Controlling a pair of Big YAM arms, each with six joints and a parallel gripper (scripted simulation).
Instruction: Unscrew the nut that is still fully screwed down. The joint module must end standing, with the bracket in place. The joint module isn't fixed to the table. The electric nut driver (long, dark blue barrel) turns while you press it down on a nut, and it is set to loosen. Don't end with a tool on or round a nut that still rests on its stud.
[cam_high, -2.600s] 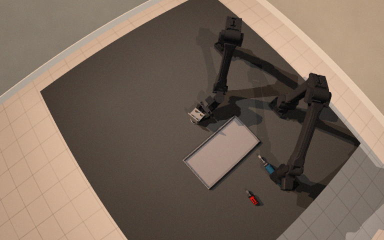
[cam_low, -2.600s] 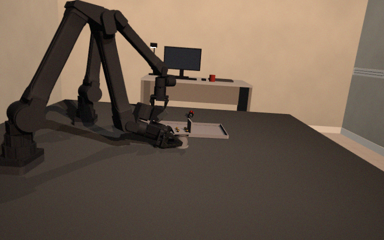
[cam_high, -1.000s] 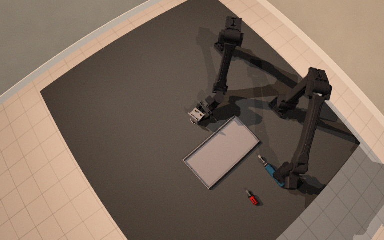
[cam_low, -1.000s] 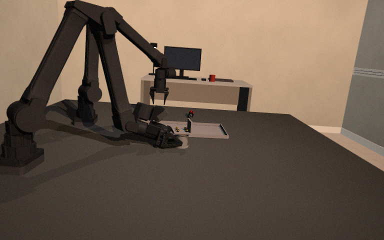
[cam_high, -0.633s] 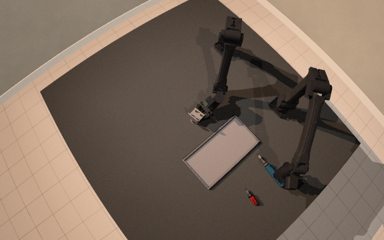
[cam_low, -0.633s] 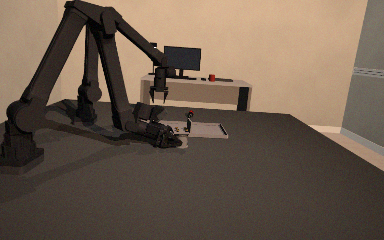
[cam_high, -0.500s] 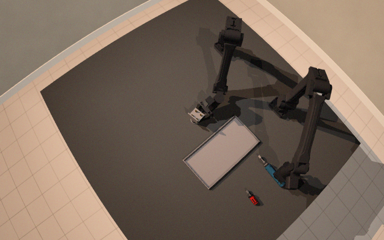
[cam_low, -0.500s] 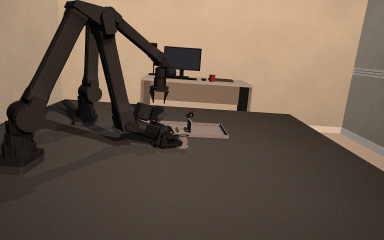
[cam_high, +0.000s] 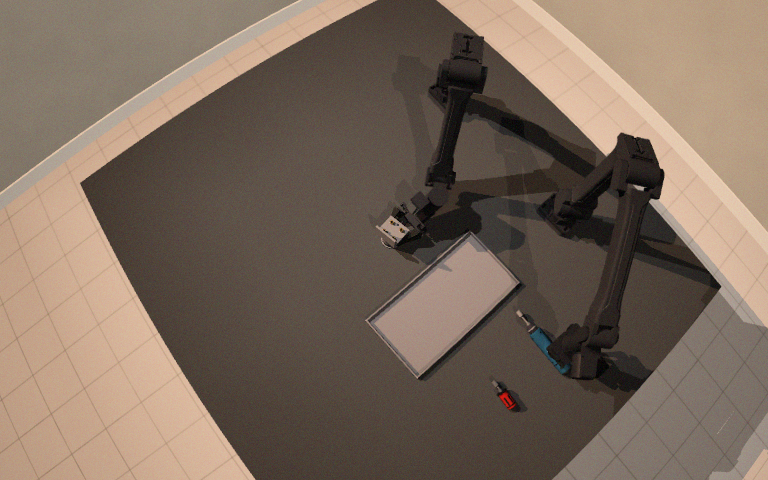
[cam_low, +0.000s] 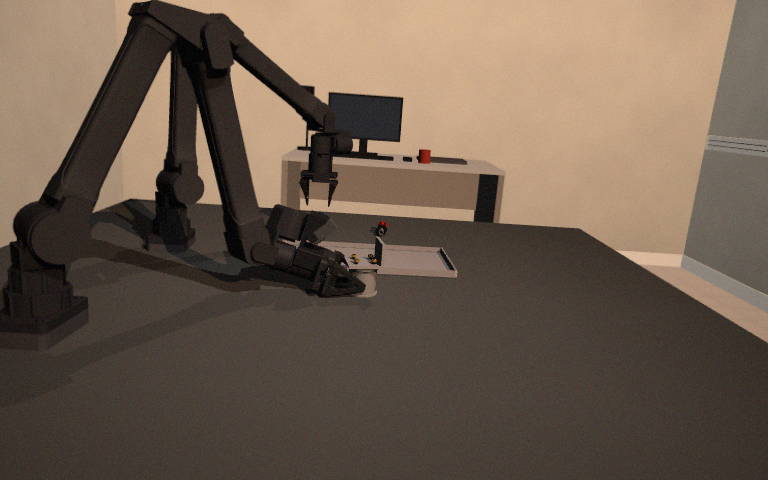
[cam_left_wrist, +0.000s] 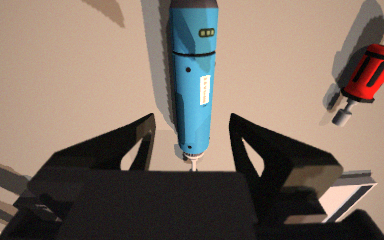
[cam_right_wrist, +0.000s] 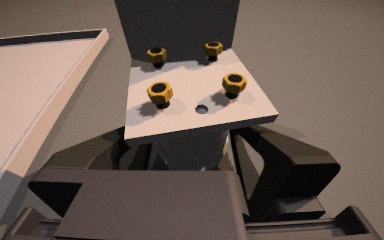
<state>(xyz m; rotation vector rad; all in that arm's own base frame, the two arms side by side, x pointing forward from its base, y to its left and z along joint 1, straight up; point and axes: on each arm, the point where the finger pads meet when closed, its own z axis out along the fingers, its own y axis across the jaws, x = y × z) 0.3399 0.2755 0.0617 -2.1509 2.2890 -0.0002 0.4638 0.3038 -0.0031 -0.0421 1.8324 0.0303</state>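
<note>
The joint module lies 1 cm above my right hand. Round my right hand: shallow grey tray (25 cm to the left, 2 cm below); nut (2 cm ahead, 2 cm to the left, 5 cm above); grey bracket (5 cm above).
</note>
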